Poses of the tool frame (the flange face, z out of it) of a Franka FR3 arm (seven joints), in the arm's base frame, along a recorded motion.
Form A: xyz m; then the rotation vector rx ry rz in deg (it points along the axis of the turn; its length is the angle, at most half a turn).
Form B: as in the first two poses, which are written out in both.
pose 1, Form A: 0.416 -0.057 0.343 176.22 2.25 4.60
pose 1, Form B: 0.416 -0.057 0.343 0.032 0.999 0.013 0.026
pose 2, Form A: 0.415 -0.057 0.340 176.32 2.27 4.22
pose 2, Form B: 0.415 -0.057 0.340 0.032 0.999 0.013 0.024
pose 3, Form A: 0.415 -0.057 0.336 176.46 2.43 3.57
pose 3, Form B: 0.415 -0.057 0.336 0.030 0.999 0.014 0.020
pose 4, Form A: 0.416 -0.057 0.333 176.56 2.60 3.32
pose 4, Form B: 0.416 -0.057 0.333 0.030 0.999 0.015 0.019
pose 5, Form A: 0.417 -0.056 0.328 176.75 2.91 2.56
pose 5, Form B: 0.417 -0.056 0.328 0.028 0.999 0.016 0.014
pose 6, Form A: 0.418 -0.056 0.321 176.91 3.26 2.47
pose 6, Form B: 0.418 -0.056 0.321 0.027 0.999 0.018 0.014
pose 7, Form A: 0.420 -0.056 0.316 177.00 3.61 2.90
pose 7, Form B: 0.420 -0.056 0.316 0.026 0.999 0.020 0.016
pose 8, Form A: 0.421 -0.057 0.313 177.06 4.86 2.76
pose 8, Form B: 0.421 -0.057 0.313 0.025 0.999 0.027 0.016
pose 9, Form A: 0.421 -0.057 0.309 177.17 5.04 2.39
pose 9, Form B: 0.421 -0.057 0.309 0.024 0.999 0.028 0.013
